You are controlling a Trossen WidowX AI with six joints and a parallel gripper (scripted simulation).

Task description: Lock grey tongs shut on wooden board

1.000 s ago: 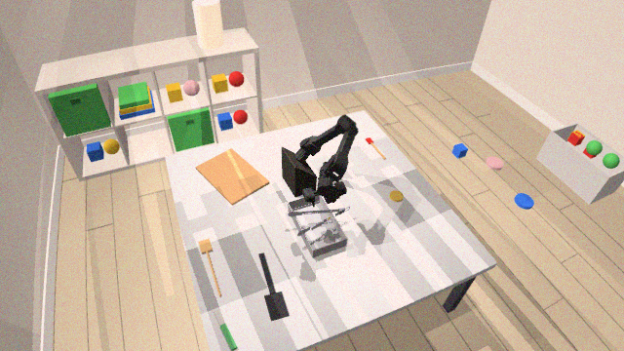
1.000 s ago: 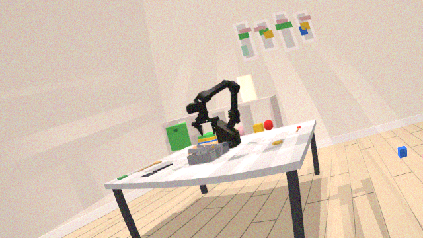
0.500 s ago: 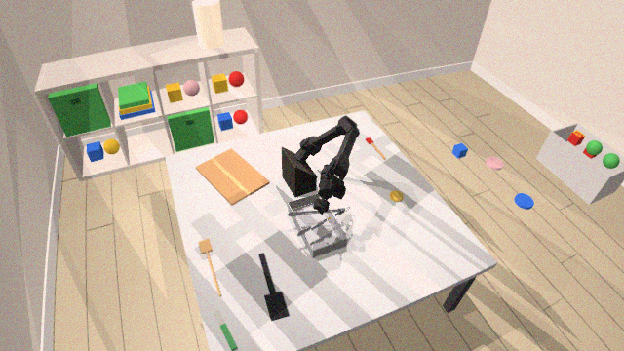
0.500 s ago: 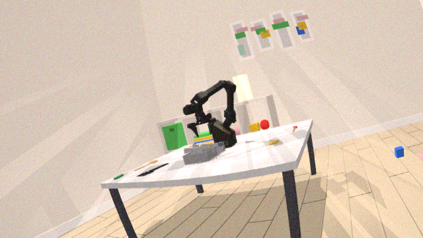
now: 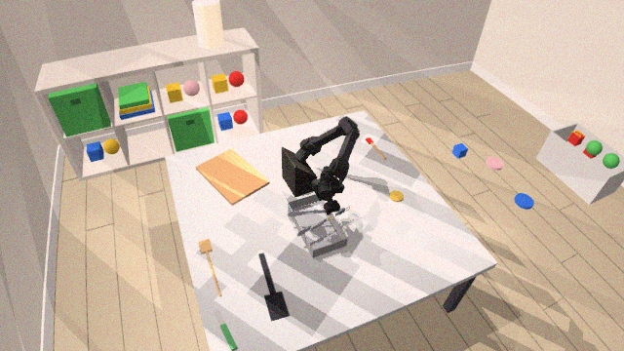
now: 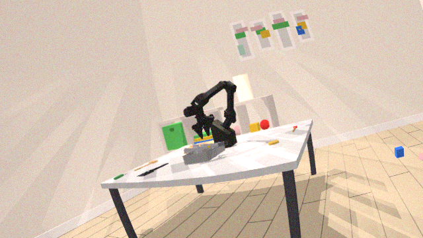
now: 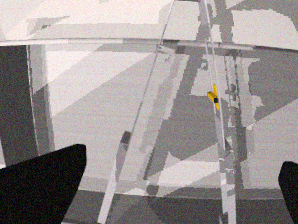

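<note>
The yellow hinge piece is 2 cm ahead of my gripper tip, 2 cm to the left of it and 6 cm below it. The rest, counted from my gripper tip: grey roasting tin 3 cm to the right, 10 cm below; then yellow disc 8 cm behind, 43 cm to the left, 12 cm below; then black spatula 26 cm ahead, 31 cm to the right, 13 cm below.
</note>
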